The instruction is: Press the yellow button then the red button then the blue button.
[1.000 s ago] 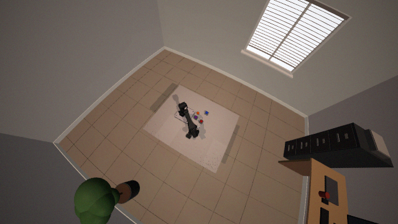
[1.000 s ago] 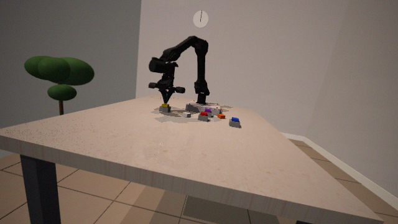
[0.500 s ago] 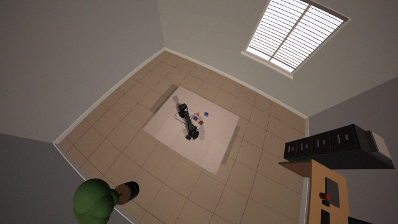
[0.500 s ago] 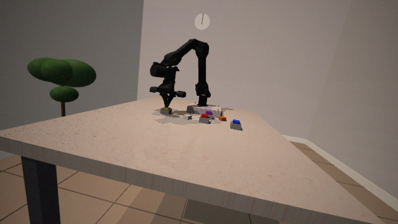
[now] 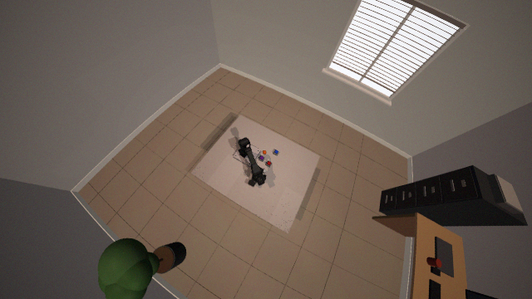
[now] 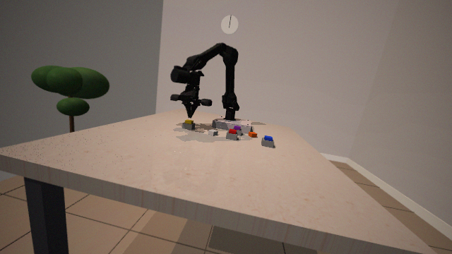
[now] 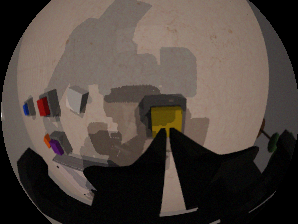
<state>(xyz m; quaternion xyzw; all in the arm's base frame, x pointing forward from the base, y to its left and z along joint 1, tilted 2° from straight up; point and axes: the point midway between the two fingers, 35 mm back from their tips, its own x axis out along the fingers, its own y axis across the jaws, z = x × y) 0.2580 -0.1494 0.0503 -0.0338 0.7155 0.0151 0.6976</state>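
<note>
Now: gripper tip 2 cm above the yellow button. The rest, counted from my gripper tip: small grey block (13 cm to the left, 4 cm below, 2 cm ahead); purple button (23 cm to the left, 8 cm behind, 2 cm below); red button (22 cm to the left, 2 cm below, 2 cm ahead).
</note>
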